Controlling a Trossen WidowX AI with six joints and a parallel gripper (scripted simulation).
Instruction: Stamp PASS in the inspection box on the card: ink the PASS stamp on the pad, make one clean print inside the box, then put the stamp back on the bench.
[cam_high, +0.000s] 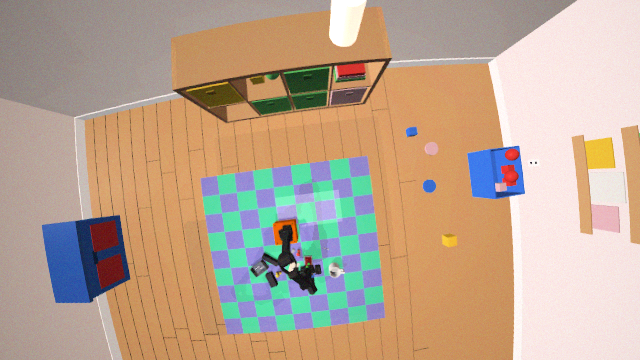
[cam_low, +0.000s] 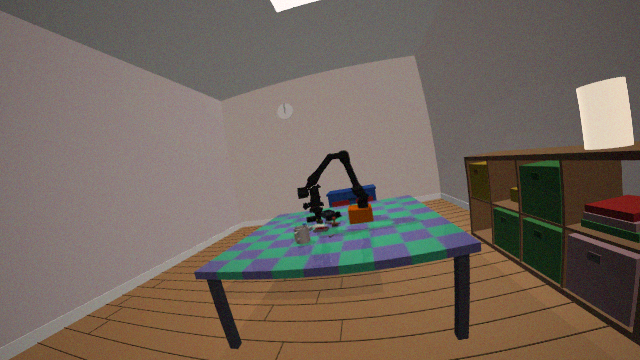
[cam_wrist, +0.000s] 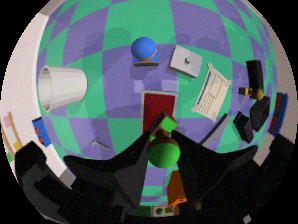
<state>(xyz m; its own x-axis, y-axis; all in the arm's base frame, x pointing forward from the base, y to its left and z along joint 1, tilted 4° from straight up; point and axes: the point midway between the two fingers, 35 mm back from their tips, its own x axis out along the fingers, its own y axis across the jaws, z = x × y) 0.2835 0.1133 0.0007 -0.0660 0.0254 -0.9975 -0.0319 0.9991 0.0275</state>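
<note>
Now: gripper tip 70 mm above the red ink pad. The rest, counted from my gripper tip: green-knobbed stamp: right at my gripper tip; red-knobbed stamp: 80 mm behind, 60 mm to the right, 50 mm below; blue-knobbed stamp: 100 mm ahead, 20 mm to the left, 50 mm below.
</note>
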